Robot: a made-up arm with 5 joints.
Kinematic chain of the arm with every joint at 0, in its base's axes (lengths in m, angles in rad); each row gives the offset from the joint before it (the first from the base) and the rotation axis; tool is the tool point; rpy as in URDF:
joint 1: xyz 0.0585 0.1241 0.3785 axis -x
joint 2: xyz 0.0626 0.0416 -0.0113 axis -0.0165 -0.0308 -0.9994
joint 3: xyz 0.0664 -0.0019 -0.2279 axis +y
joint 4: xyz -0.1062 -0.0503 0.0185 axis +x
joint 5: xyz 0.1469 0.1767 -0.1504 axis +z
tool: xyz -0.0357 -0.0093 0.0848 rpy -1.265 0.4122 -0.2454
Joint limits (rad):
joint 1: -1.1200..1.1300
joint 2: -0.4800..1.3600
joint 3: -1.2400..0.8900
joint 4: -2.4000..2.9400
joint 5: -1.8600..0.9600
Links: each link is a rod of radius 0.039 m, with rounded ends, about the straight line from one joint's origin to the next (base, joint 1, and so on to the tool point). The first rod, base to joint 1, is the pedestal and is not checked.
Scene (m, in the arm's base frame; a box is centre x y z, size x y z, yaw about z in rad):
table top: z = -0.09
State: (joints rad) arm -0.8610 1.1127 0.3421 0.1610 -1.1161
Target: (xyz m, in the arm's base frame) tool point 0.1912 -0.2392 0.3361
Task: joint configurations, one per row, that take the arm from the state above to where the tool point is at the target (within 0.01 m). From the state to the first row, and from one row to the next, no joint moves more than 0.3 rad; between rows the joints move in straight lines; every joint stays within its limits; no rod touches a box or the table.
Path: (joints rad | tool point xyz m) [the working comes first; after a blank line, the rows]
Joints at the target: 0.8894 1.3600 -1.0362 -0.9358 -1.1033
Straight joint move there: clear.

1: -0.5693 1.1539 0.1124 -0.0218 -1.1140 | 0.2955 0.2991 0.1478
2: -0.2775 1.1951 -0.1173 -0.2046 -1.1118 | 0.2863 0.2056 0.0695
3: 0.0142 1.2364 -0.3470 -0.3874 -1.1097 | 0.2735 0.0701 0.0390
4: 0.3059 1.2776 -0.5768 -0.5702 -1.1076 | 0.2545 -0.0757 0.0786
5: 0.5976 1.3188 -0.8065 -0.7530 -1.1054 | 0.2272 -0.1900 0.1867
6: 0.8894 1.3600 -1.0362 -0.9358 -1.1033 | 0.1912 -0.2392 0.3361

